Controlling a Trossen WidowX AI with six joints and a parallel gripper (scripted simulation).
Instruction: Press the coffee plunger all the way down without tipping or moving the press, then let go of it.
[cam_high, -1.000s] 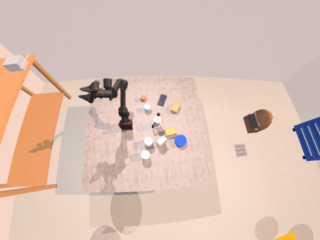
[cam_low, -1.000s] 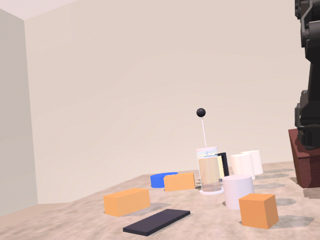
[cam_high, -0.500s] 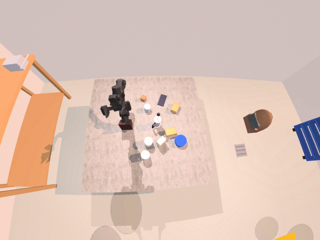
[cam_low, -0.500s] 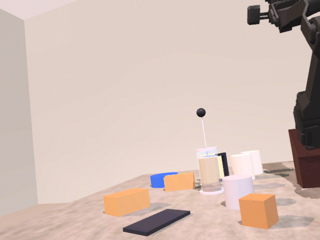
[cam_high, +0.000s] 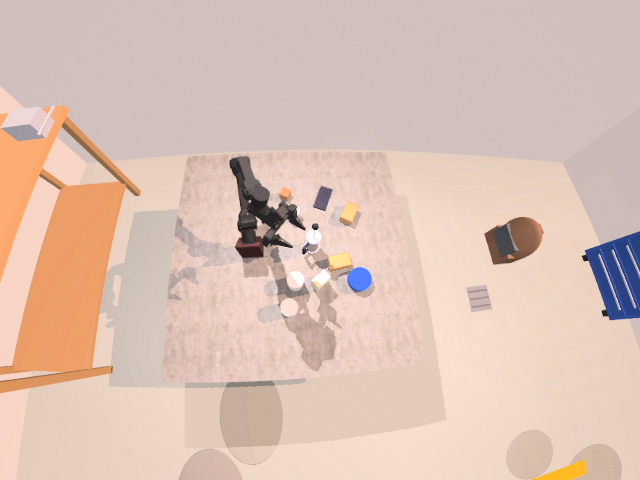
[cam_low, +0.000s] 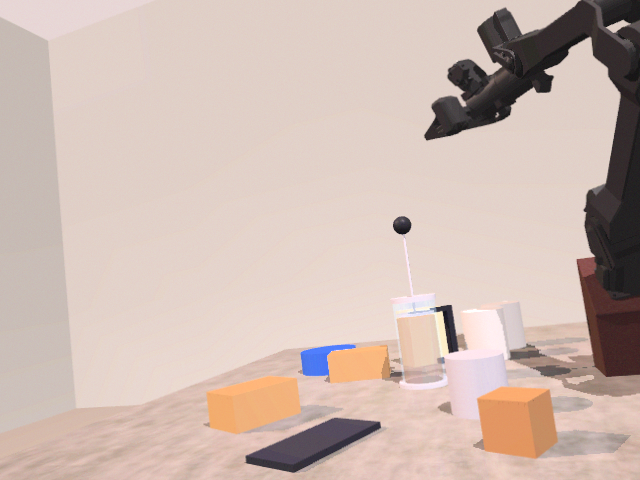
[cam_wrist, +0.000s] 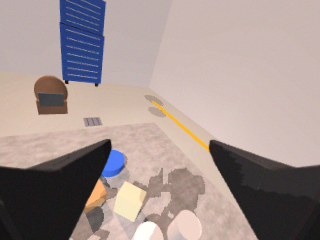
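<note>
My gripper tip is now 80 mm short of the coffee press, 100 mm to the right of it and 310 mm above it. Also, from my gripper tip: blue disc (290 mm ahead, 120 mm to the right, 410 mm below); grey cylinder (20 mm ahead, 300 mm to the left, 400 mm below); cream block (90 mm ahead, 90 mm to the right, 380 mm below).
</note>
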